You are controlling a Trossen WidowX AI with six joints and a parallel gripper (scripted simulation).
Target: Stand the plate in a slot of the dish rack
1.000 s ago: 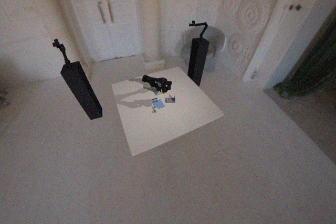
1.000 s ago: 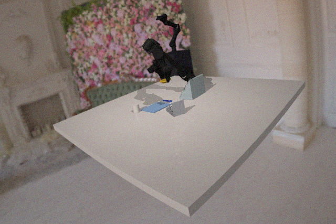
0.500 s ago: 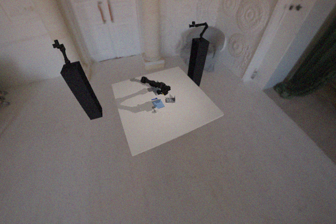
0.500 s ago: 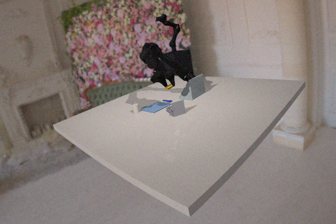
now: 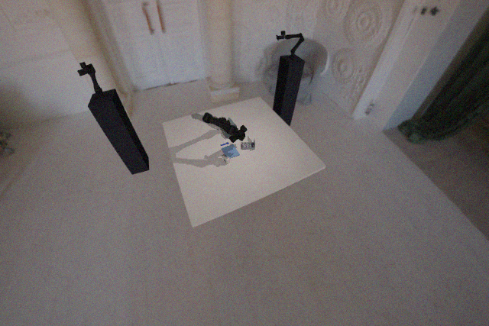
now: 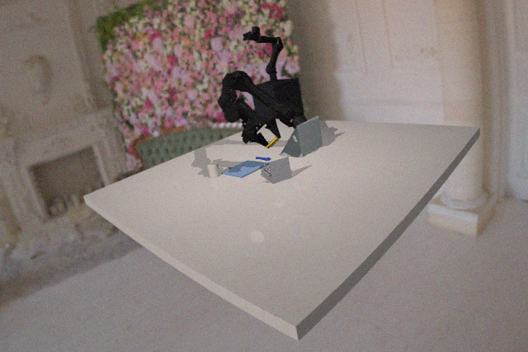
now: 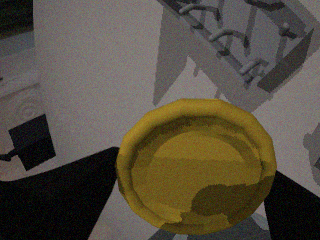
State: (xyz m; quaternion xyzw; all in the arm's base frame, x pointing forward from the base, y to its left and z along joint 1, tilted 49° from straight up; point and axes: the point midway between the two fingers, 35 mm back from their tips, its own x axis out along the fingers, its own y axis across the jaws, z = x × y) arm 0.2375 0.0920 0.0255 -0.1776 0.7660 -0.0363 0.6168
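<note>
The grey dish rack is 60 mm ahead of my gripper tip, 60 mm to the left of it and 80 mm below it. From my gripper tip the other things lie so: yellow plate 10 mm above; then blue spoon 50 mm behind, 150 mm to the right, 100 mm below; then flat blue sheet 70 mm ahead, 130 mm to the right, 100 mm below.
</note>
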